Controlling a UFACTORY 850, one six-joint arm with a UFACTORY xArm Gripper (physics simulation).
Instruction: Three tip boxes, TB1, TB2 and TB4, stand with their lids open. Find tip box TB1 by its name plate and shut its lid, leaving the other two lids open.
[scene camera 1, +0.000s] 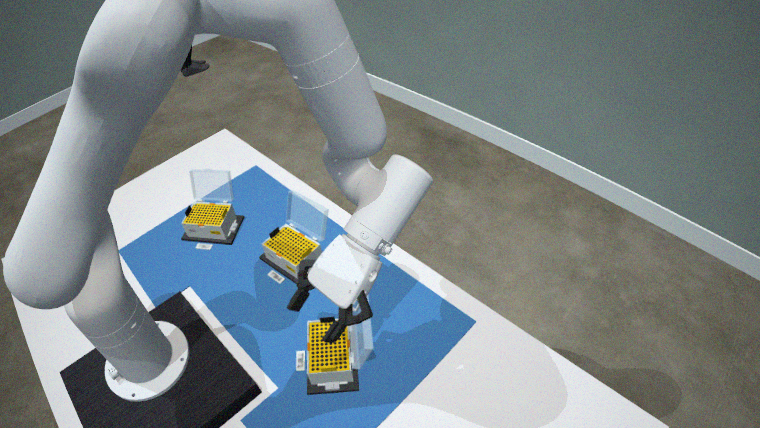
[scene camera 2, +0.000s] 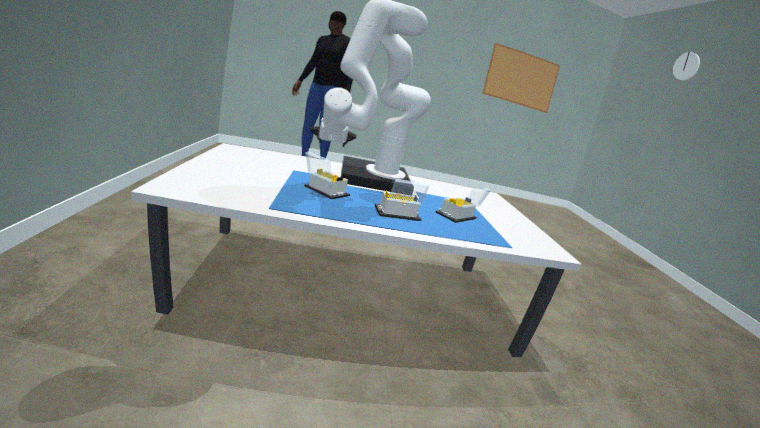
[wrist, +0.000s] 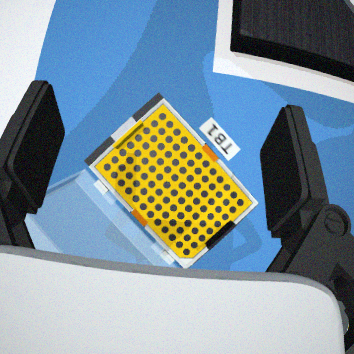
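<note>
Tip box TB1 (scene camera 1: 328, 350) (scene camera 2: 328, 183) (wrist: 175, 185), with a yellow rack of holes, stands on the mat; its name plate (wrist: 220, 138) (scene camera 1: 300, 360) reads TB1 in the wrist view. Its clear lid (scene camera 1: 362, 345) (scene camera 2: 318, 162) (wrist: 95, 220) stands open on the side away from the plate. The gripper (scene camera 1: 314, 320) (scene camera 2: 333, 142) (wrist: 161, 157) is open and empty above TB1, its fingers on either side of the box in the wrist view. The middle box (scene camera 1: 291, 247) (scene camera 2: 399, 206) and far box (scene camera 1: 208, 219) (scene camera 2: 458, 209) have open lids; their plates are unreadable here.
The blue mat (scene camera 1: 159, 260) (scene camera 2: 340, 212) lies on the white table (scene camera 1: 154, 207) (scene camera 2: 175, 186). The robot's black base plate (scene camera 1: 212, 361) (wrist: 295, 30) is beside the mat. The wrist hangs close to the middle box in scene view 1. A person (scene camera 2: 330, 61) stands behind the table.
</note>
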